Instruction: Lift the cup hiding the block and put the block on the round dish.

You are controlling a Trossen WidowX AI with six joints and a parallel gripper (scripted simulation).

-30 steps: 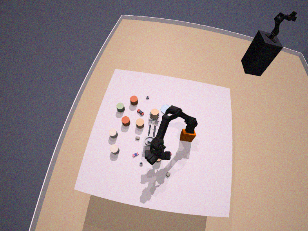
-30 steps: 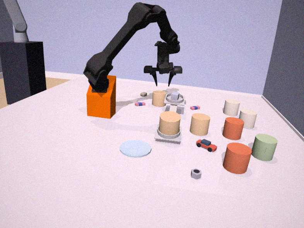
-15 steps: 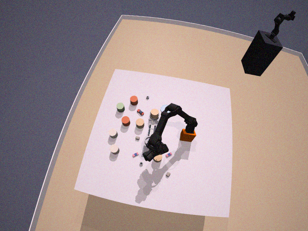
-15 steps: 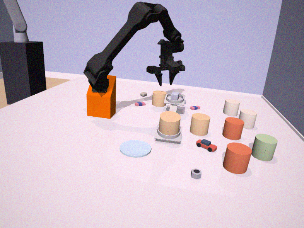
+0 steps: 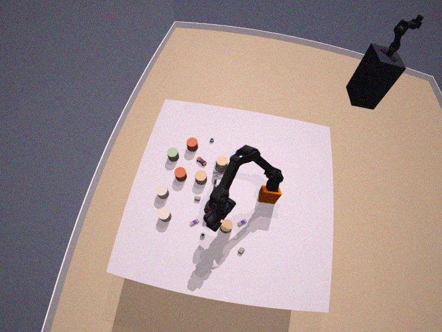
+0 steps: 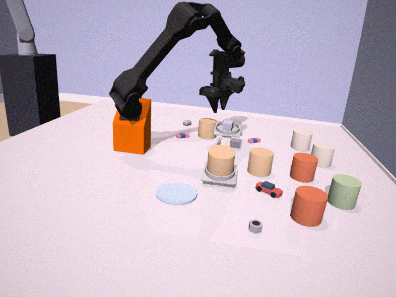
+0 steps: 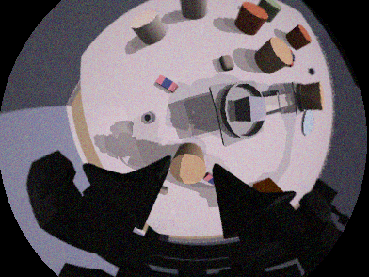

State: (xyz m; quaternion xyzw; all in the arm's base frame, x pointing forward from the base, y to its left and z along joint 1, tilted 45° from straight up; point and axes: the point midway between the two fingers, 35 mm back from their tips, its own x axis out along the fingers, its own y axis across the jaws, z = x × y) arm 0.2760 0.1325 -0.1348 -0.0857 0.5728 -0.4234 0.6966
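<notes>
The grey block lies 10 cm to the right of my gripper tip, 4 cm ahead of it and 2 cm below it. From my gripper tip the other things lie so: pale blue round dish: 45 cm to the right, 11 cm below, 8 cm behind; toy car: 39 cm to the right, 15 cm ahead, 10 cm below; balance: 22 cm to the right, 7 cm below, 3 cm ahead.
</notes>
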